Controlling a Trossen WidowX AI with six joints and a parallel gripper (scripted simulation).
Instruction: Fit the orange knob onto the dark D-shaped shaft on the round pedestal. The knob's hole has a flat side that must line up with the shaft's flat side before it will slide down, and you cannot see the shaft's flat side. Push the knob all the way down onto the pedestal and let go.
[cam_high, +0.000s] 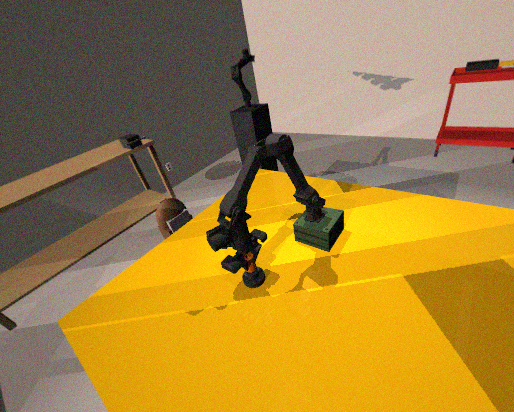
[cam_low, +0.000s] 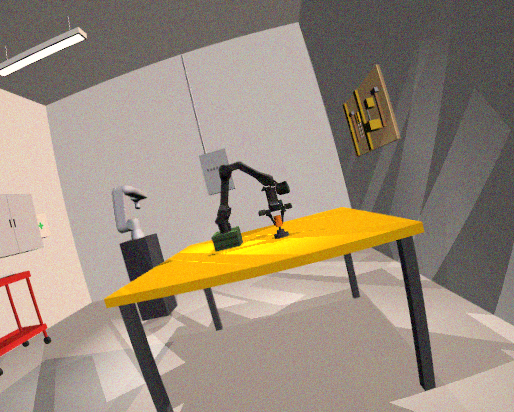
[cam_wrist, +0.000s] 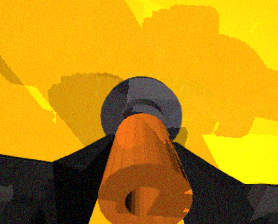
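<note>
Right now my gripper tip is 2 cm below the orange knob. Also, from my gripper tip: pedestal 4 cm below.
</note>
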